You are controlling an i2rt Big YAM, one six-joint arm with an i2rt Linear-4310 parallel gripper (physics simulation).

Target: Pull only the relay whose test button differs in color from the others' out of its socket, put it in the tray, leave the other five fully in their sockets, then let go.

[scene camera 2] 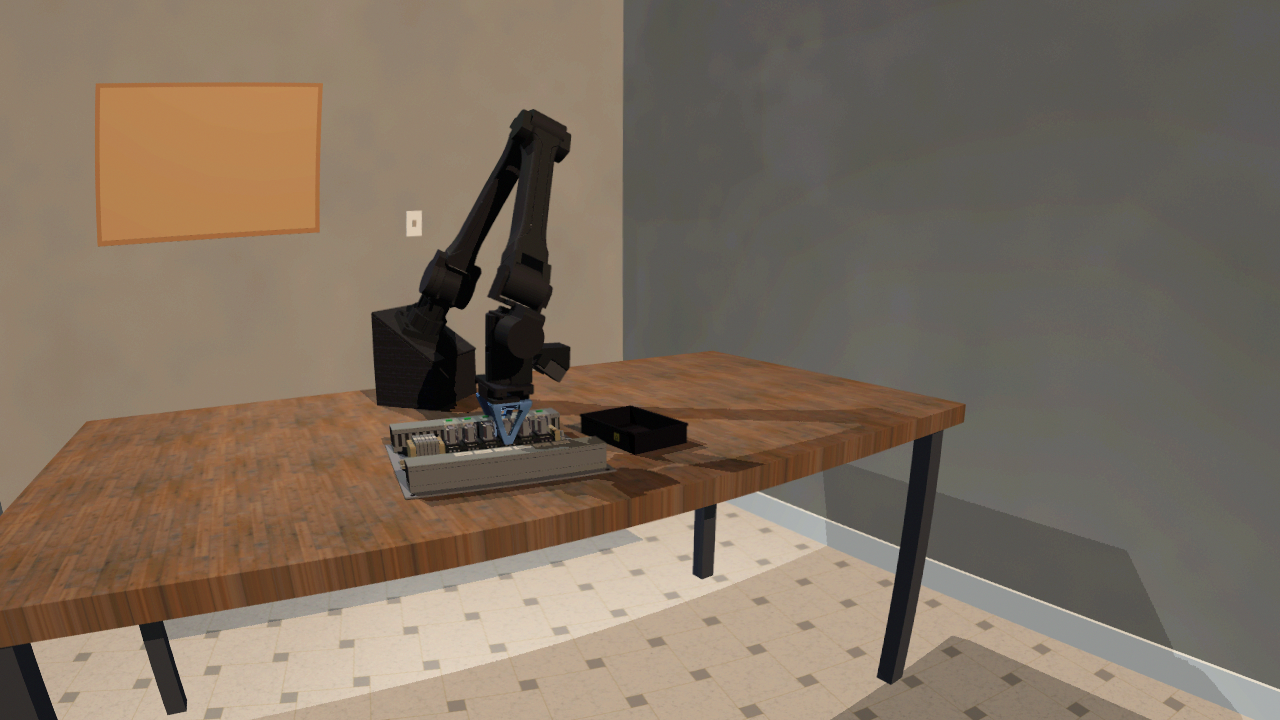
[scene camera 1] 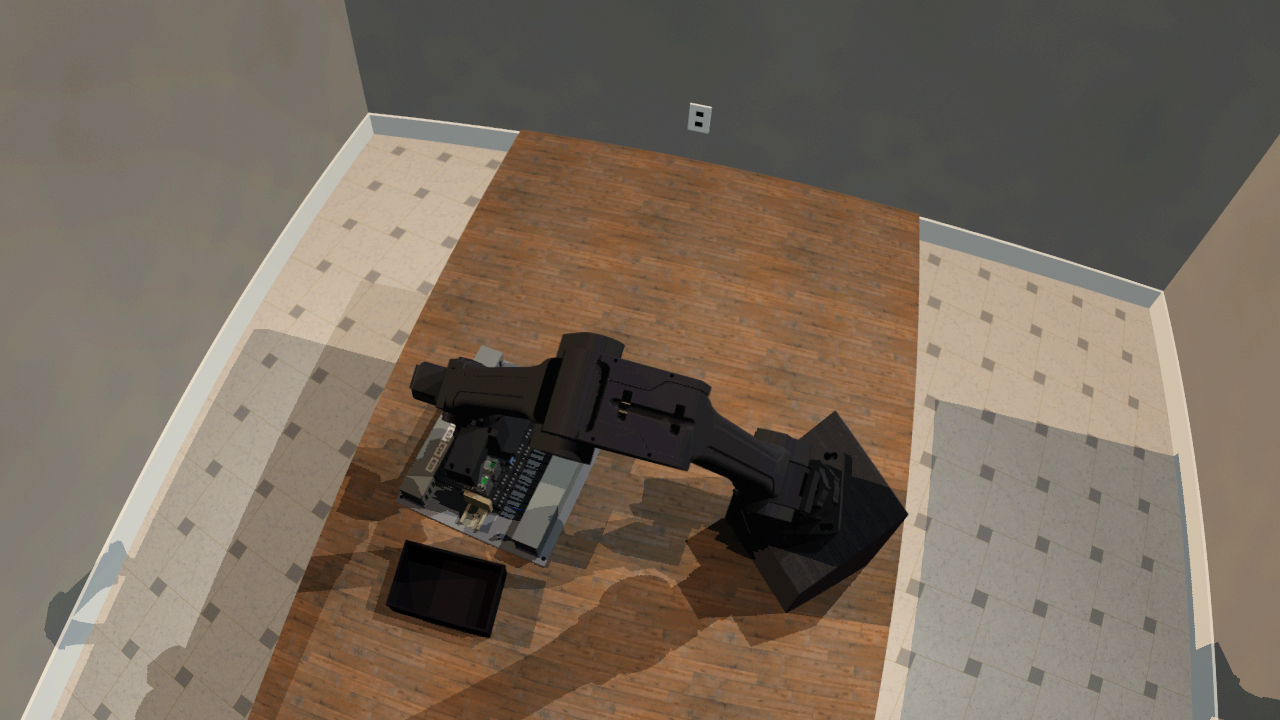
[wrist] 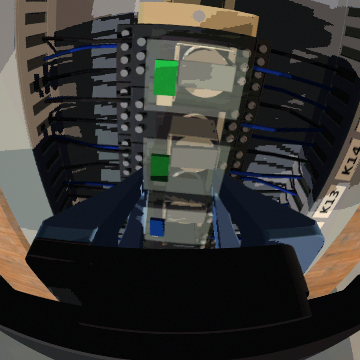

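Where they show: gripper, between the fingertips: [scene camera 2: 503, 441] [scene camera 1: 500, 457] [wrist: 179, 176]; arm's base, origin of its link: [scene camera 2: 420, 330] [scene camera 1: 814, 492].
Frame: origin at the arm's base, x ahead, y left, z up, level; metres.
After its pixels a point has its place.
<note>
The relay with the blue test button [wrist: 181, 231] @[x 0.477, y -0.017, z -0.103 m] sits in the row of relays, between my fingers. My gripper [scene camera 2: 509, 437] @[x 0.476, y 0.000, z -0.128 m] [wrist: 179, 176] @[x 0.476, y 0.000, z -0.128 m] is shut on it, one blue finger on each side of its clear case. The relay looks upright and in line with its socket; its base is hidden. Two relays with green buttons, a far one [wrist: 207, 75] @[x 0.487, y 0.065, z -0.088 m] and a nearer one [wrist: 195, 156] @[x 0.484, y 0.039, z -0.088 m], sit in their sockets ahead of it. Further relays show small beside the fingers in scene camera 2. The black tray [scene camera 1: 438, 620] @[x 0.479, y 0.294, z -0.121 m] [scene camera 2: 660, 437] @[x 0.568, y 0.240, z -0.136 m] stands beside the panel and holds nothing visible.
The panel has a long grey wire duct [scene camera 1: 547, 505] [scene camera 2: 510, 470] along one side. A tan end block [wrist: 170, 12] @[x 0.476, y 0.085, z -0.116 m] closes the relay row, on the tray's side. Terminal screws and wires flank the sockets. Labels K13 [wrist: 329, 201] @[x 0.567, y -0.007, z -0.113 m] and K14 [wrist: 351, 159] @[x 0.570, y 0.024, z -0.113 m] show at the right in the wrist view.
</note>
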